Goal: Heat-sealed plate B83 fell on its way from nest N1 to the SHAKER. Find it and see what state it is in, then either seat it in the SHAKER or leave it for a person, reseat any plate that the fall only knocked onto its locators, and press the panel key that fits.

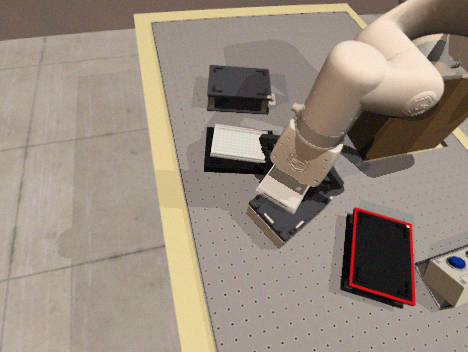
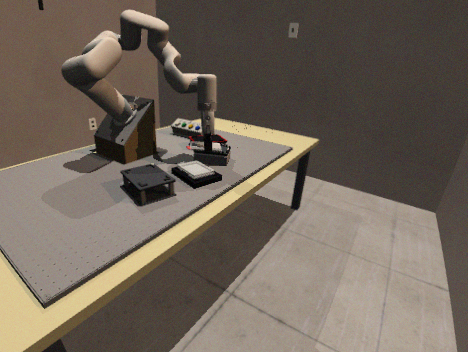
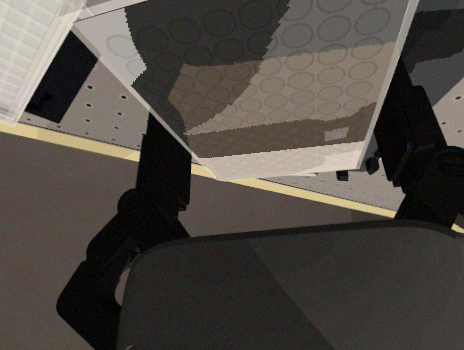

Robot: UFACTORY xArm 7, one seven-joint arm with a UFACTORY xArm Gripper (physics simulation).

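Frame: origin at the arm's base, x back, y right, z up, level; metres.
Where they show: gripper, fingertip midpoint: [image 1: 286, 182] [image 2: 207, 148] [image 3: 269, 102]; arm's base, origin of the base link: [image 2: 126, 115].
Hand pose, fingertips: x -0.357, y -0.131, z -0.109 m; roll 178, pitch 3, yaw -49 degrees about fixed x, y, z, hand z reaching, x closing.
Each offset is from my fingertips to the top centre of the thing. "*": to the spot under its first point.
A clear plate with round wells under a shiny cover {dx +0.007, dy +0.005, dz +0.021 m} [image 1: 282, 192] [image 2: 220, 147] [image 3: 280, 90] sits between the two black fingers of my gripper [image 1: 302, 167] [image 2: 208, 145] [image 3: 269, 102]. My gripper is shut on this plate, fingers wide apart at its sides, close over a dark angled block {* dx -0.063, dy -0.063, dz -0.024 m} [image 1: 265, 222] [image 2: 212, 159]. Any gap below the plate is unclear. A second, white gridded plate {dx -0.055, dy +0.142, dz -0.022 m} [image 1: 237, 142] [image 2: 196, 169] [image 3: 30, 45] lies on a black nest {dx -0.055, dy +0.138, dz -0.038 m} [image 1: 220, 165] [image 2: 202, 181] [image 3: 62, 82]. The key panel {dx +0.329, dy -0.257, dz +0.020 m} [image 1: 442, 280] [image 2: 186, 131] has a blue key {dx +0.254, dy -0.236, dz +0.011 m} [image 1: 456, 262] [image 2: 198, 128]. No readable labels show.
A dark raised stand on posts {* dx -0.008, dy +0.328, dz -0.007 m} [image 1: 238, 80] [image 2: 147, 175] is on the far side of the white plate's nest. A black platform with a red rim {dx +0.139, dy -0.177, dz -0.018 m} [image 1: 382, 250] lies between the angled block and the panel. The arm's brown pedestal [image 1: 405, 135] [image 2: 142, 137] stands beyond.
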